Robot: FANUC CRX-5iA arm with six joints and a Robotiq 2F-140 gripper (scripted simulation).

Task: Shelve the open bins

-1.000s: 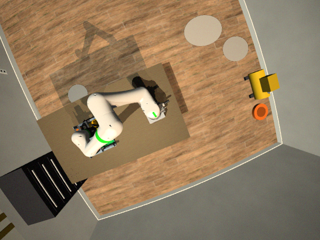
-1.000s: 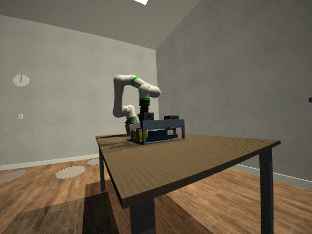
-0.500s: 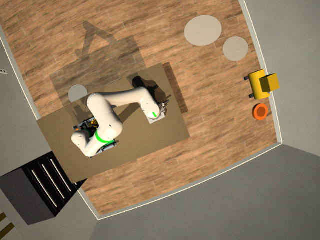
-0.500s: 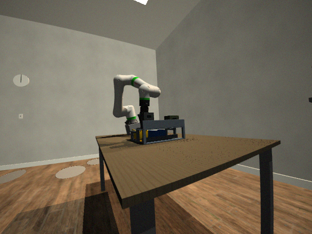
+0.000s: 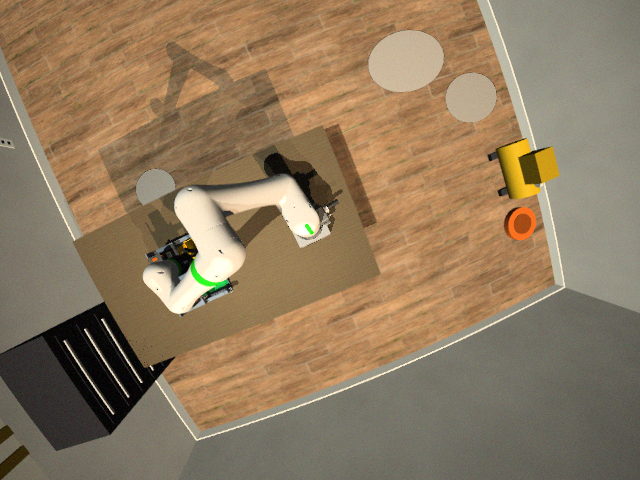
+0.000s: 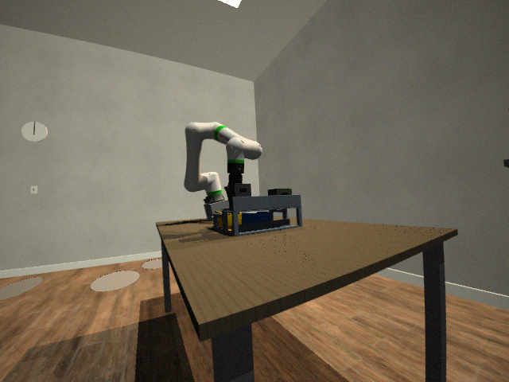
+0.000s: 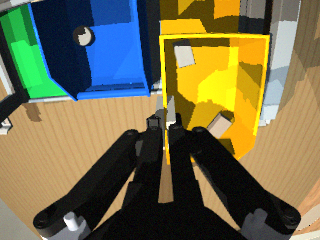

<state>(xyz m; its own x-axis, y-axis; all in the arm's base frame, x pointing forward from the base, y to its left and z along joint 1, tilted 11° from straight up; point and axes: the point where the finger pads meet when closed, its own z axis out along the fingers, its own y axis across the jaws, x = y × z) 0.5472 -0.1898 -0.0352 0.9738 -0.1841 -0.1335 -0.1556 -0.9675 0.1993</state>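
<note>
Right now my hand is 5 cm to the left of the yellow bin, 4 cm above it and 2 cm past it. Round my hand: blue bin: 10 cm ahead, 5 cm to the left, 5 cm below; then blue mark: 10 cm ahead, 9 cm below, 5 cm to the left; then yellow mark: 9 cm below, 8 cm ahead, 6 cm to the right.
</note>
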